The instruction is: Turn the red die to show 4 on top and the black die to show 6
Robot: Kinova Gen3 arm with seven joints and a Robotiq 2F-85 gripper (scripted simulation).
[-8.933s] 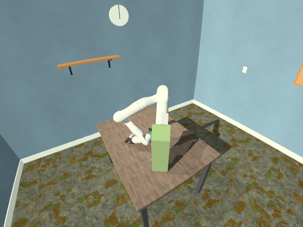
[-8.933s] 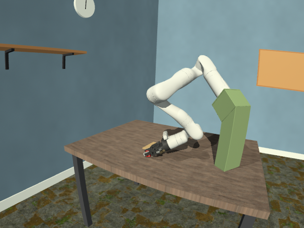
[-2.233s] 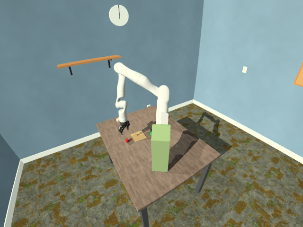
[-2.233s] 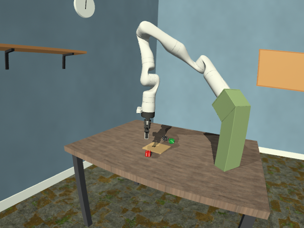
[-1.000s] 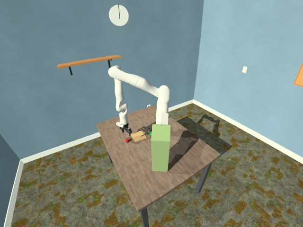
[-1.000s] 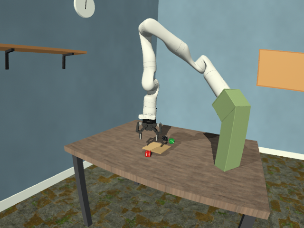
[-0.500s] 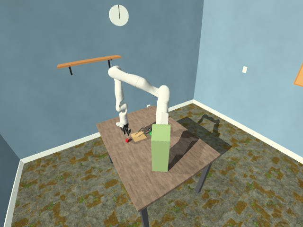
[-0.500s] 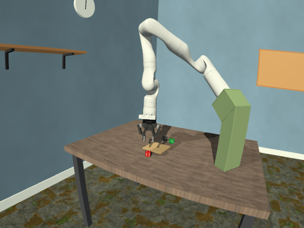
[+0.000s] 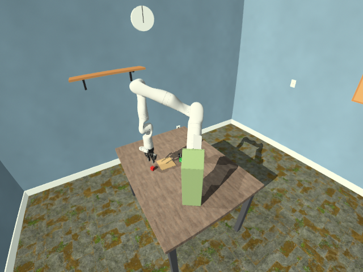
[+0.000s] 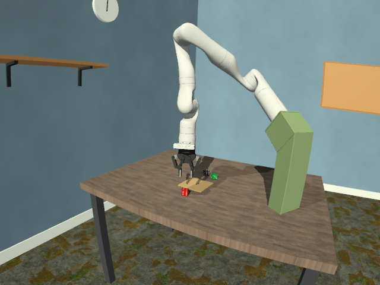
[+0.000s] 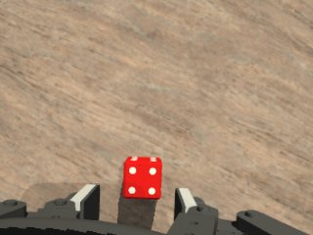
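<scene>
The red die is 9 cm below my hand. Also, from my hand: black die 2 cm ahead, 30 cm to the right, 9 cm below; tan mat 1 cm ahead, 14 cm to the right, 11 cm below; green die 4 cm behind, 27 cm to the right, 9 cm below.
</scene>
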